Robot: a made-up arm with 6 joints. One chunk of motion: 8 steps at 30 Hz.
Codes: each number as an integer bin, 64 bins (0 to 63) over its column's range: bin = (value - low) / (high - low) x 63, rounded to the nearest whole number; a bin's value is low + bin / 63 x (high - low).
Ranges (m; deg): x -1.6..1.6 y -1.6..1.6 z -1.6..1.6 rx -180..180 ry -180..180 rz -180..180
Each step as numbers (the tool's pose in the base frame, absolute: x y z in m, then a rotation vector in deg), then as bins.
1 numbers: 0.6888 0.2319 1.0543 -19.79 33.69 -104.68
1 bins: 45 36 52 28 37 13
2 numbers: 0.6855 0.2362 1.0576 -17.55 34.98 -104.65
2 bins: 45 36 52 28 38 13
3 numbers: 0.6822 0.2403 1.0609 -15.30 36.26 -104.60
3 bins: 45 36 52 29 38 13
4 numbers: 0.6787 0.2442 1.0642 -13.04 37.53 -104.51
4 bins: 45 36 52 29 38 13
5 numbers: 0.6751 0.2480 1.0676 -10.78 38.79 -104.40
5 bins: 45 36 53 30 38 13
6 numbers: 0.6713 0.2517 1.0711 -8.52 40.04 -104.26
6 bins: 45 36 53 30 39 13
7 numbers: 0.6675 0.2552 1.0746 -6.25 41.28 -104.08
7 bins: 45 37 53 30 39 13
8 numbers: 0.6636 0.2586 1.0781 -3.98 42.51 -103.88
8 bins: 45 37 53 31 39 13
